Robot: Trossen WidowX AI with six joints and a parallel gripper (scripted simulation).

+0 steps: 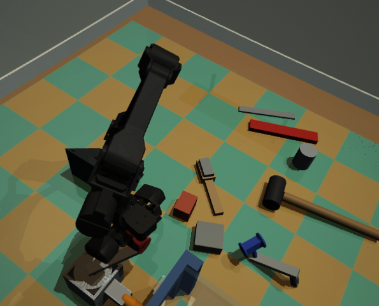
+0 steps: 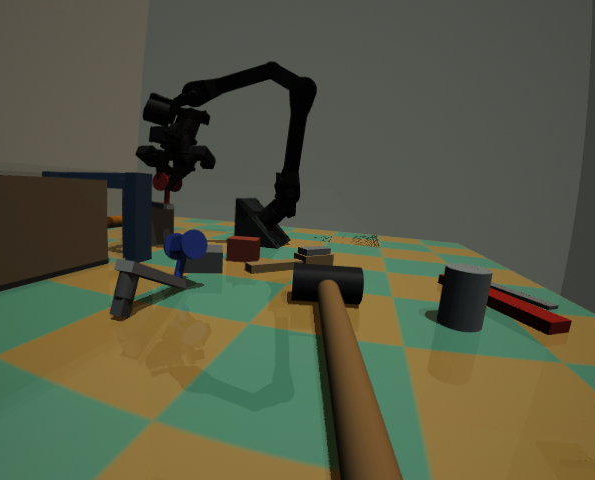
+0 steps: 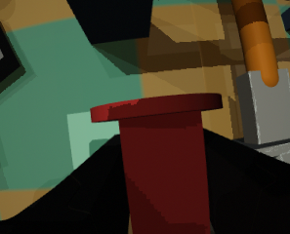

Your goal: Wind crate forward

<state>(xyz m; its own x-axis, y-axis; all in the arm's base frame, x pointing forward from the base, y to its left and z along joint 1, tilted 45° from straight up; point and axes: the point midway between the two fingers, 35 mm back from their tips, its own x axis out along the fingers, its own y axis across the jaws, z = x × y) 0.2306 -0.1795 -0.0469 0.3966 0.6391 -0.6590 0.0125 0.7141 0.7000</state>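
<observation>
Right now the red-knobbed winch handle is 30 mm to the right of my gripper tip, 30 mm below it and 30 mm behind it. From my gripper tip the other things lie so: red cylindrical grip (10 mm behind); then grey block (160 mm to the left, 120 mm below, 100 mm ahead); then boxy winch (100 mm to the right, 100 mm below, 80 mm behind).
</observation>
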